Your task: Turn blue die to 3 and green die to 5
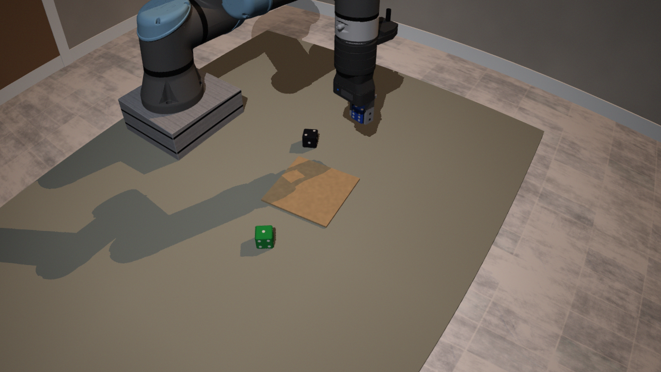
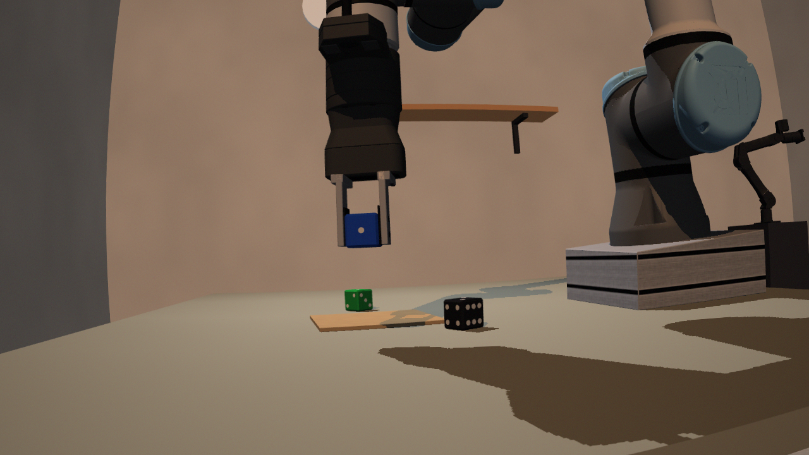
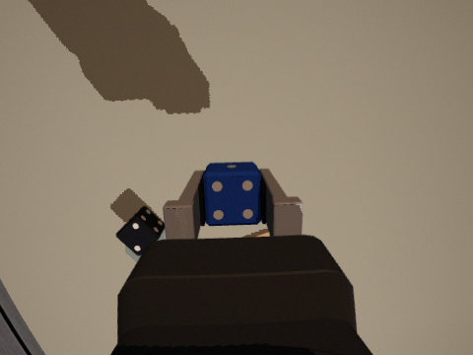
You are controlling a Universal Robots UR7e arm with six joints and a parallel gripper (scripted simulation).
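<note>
The blue die is right at my hand. Round my hand: green die 10 mm behind, 300 mm to the right, 90 mm below; brown mat 20 mm behind, 150 mm to the right, 100 mm below; black die 100 mm behind, 40 mm to the right, 90 mm below.
</note>
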